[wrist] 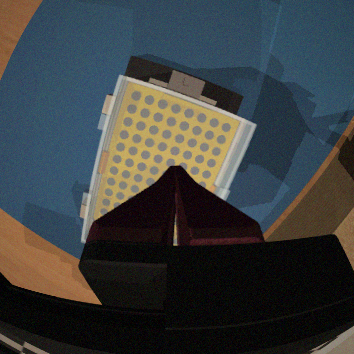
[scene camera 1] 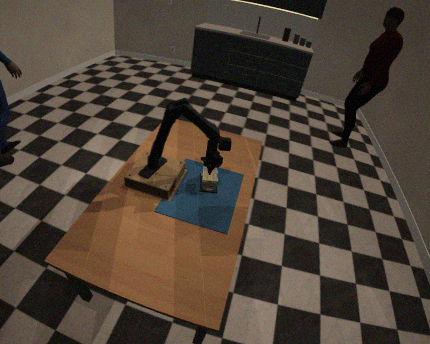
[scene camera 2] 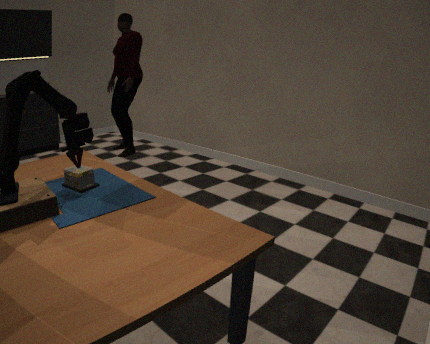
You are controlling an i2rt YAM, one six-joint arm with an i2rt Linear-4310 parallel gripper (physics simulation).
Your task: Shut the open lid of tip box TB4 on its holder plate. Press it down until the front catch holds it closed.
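Places are measured from the arm's base along level axes (x ahead, y left, z up), in millimetres.
Where they show: gripper, fingertip midpoint: point(wrist: 175, 174) point(scene camera 1: 209, 174) point(scene camera 2: 78, 168); arm's base at its link origin: point(scene camera 1: 153, 167) point(scene camera 2: 9, 194).
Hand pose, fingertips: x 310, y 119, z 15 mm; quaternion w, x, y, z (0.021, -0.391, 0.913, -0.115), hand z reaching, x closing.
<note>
Things, the pixels of their centre, and the offset from my fingertips. "pt": a spot on its surface instead. Level surfaces: height alone.
- Tip box TB4 at the middle of its body: point(wrist: 158, 168) point(scene camera 2: 79, 177) point(scene camera 1: 209, 178) 2 mm back, 17 mm left, 47 mm down
- grey front catch at a spot on its surface: point(wrist: 186, 84) pt 28 mm ahead, 43 mm right, 67 mm down
- blue mat at its surface level: 85 mm down
- wooden table at its surface level: 88 mm down
Tip box TB4 point(scene camera 1: 209, 186) point(scene camera 2: 82, 178) point(wrist: 152, 132) stands on its dark holder plate point(scene camera 2: 93, 188) point(wrist: 137, 68) on the blue mat. Its clear lid lies over the yellow rack with grey round spots and looks flat or nearly flat. The grey front catch point(wrist: 186, 84) shows at the box's front edge; I cannot tell whether it holds the lid. My gripper point(scene camera 1: 211, 171) point(scene camera 2: 78, 166) point(wrist: 175, 174) is shut and empty, pointing down with its tips at or just above the lid's top. The fingers hide the rear part of the box in the wrist view.
The blue mat point(scene camera 1: 200, 215) point(scene camera 2: 120, 192) lies on the wooden table point(scene camera 1: 150, 255) point(scene camera 2: 130, 260). The arm stands on a wooden base block point(scene camera 1: 150, 182) point(scene camera 2: 30, 207) beside the mat. A person in red point(scene camera 1: 382, 57) point(scene camera 2: 128, 55) stands away from the table.
</note>
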